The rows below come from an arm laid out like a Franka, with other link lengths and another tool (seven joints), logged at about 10 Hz.
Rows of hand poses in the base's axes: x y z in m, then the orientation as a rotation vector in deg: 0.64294, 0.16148, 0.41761, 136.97, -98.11, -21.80; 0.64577, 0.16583, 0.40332, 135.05, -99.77, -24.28; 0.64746, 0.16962, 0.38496, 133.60, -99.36, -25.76; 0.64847, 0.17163, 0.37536, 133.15, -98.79, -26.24; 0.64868, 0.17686, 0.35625, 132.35, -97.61, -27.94; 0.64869, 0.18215, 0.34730, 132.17, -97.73, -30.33; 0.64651, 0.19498, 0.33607, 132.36, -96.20, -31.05; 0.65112, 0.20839, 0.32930, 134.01, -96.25, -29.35; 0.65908, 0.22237, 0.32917, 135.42, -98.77, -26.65; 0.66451, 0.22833, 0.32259, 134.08, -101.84, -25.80; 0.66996, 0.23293, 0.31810, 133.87, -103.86, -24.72; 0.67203, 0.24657, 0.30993, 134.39, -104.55, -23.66; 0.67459, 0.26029, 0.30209, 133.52, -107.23, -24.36
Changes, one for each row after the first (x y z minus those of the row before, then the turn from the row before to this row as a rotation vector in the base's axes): 0.00283, 0.00435, -0.01429, 0.53, 1.53, -1.76; 0.00169, 0.00379, -0.01836, -0.34, 1.61, -0.29; 0.00101, 0.00201, -0.00960, -0.24, 0.68, 0.18; 0.00021, 0.00523, -0.01911, -0.03, 1.66, 0.35; 0.00001, 0.00529, -0.00895, 1.17, 1.11, -0.38; -0.00218, 0.01283, -0.01123, 0.05, 0.81, 0.94; 0.00461, 0.01341, -0.00677, 0.22, -1.68, 0.57; 0.00796, 0.01398, -0.00013, 0.35, -2.93, -0.96; 0.00543, 0.00596, -0.00658, -0.27, -0.83, -2.20; 0.00545, 0.00460, -0.00449, 0.02, -1.16, -1.21; 0.00207, 0.01364, -0.00817, 0.04, -1.02, -0.19; 0.00256, 0.01372, -0.00784, 0.79, -0.30, -1.90
